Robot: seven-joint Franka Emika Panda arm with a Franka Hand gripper.
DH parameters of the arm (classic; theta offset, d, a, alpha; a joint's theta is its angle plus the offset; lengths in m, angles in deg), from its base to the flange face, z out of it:
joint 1: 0 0.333 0 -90
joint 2: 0 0 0 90
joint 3: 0 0.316 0.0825 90
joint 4: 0 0 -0.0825 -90
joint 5: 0 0.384 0 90
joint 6: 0 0 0.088 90
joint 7: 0 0.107 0 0
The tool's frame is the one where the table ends.
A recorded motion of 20 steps. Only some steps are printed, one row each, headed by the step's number.
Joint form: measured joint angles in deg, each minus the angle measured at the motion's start. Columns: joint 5, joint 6, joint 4, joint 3, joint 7, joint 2, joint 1.
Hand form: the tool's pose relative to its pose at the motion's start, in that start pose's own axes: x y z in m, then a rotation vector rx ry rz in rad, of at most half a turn. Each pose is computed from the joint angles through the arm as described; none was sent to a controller.
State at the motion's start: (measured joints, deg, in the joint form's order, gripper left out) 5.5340 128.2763 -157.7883 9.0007 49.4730 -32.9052 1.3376
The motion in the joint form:
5: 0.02 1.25 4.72 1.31 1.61 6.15 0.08
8: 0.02 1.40 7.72 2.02 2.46 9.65 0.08
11: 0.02 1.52 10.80 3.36 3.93 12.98 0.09
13: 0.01 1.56 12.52 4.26 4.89 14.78 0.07
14: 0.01 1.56 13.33 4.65 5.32 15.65 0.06
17: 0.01 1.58 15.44 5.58 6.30 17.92 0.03
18: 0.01 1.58 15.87 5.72 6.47 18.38 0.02
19: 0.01 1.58 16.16 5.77 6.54 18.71 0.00
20: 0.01 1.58 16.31 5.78 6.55 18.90 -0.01
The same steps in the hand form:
5: 0.0089 -0.0299 0.0021 0.0000 -0.0062 0.0003
8: 0.0141 -0.0476 0.0032 -0.0019 -0.0145 0.0001
11: 0.0152 -0.0683 0.0040 -0.0024 -0.0191 -0.0001
13: 0.0145 -0.0803 0.0044 -0.0022 -0.0215 0.0000
14: 0.0144 -0.0859 0.0049 -0.0024 -0.0235 0.0003
17: 0.0142 -0.1001 0.0064 -0.0017 -0.0297 0.0000
18: 0.0145 -0.1027 0.0068 -0.0013 -0.0312 0.0004
19: 0.0151 -0.1043 0.0071 -0.0012 -0.0325 0.0009
20: 0.0155 -0.1051 0.0075 -0.0013 -0.0335 0.0009

